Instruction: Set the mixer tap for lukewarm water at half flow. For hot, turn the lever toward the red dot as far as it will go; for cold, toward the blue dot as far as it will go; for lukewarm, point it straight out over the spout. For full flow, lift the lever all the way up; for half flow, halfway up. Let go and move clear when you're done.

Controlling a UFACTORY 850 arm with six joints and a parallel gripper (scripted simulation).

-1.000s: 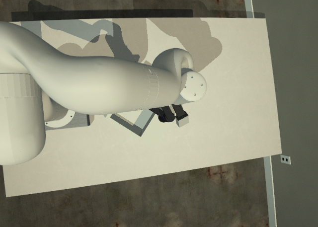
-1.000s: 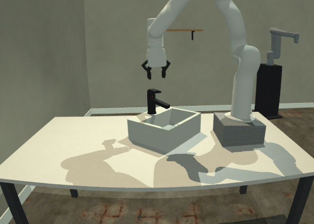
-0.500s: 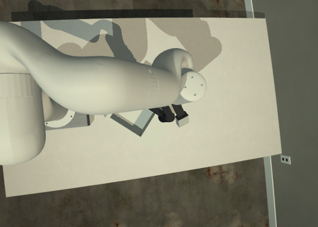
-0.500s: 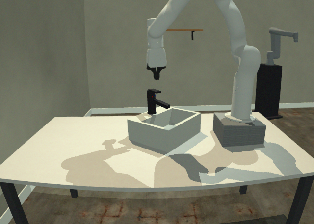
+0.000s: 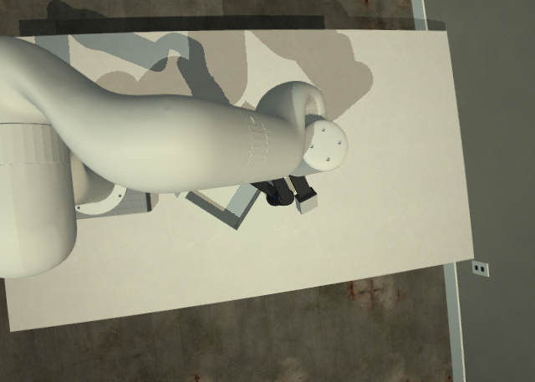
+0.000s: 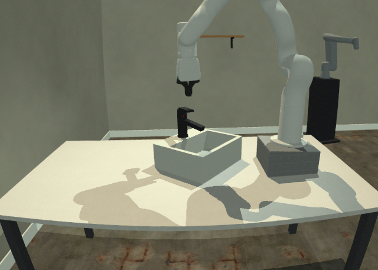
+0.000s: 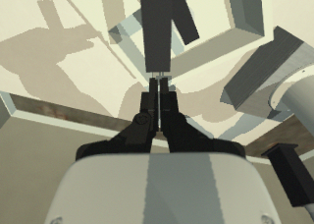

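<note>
Right now the lever is 1 cm ahead of my hand, 4 cm to the right of it and 9 cm below it. From my hand the other things lie so: grey sink basin 6 cm behind, 32 cm below; then black mixer tap 1 cm ahead, 6 cm to the right, 14 cm below.
</note>
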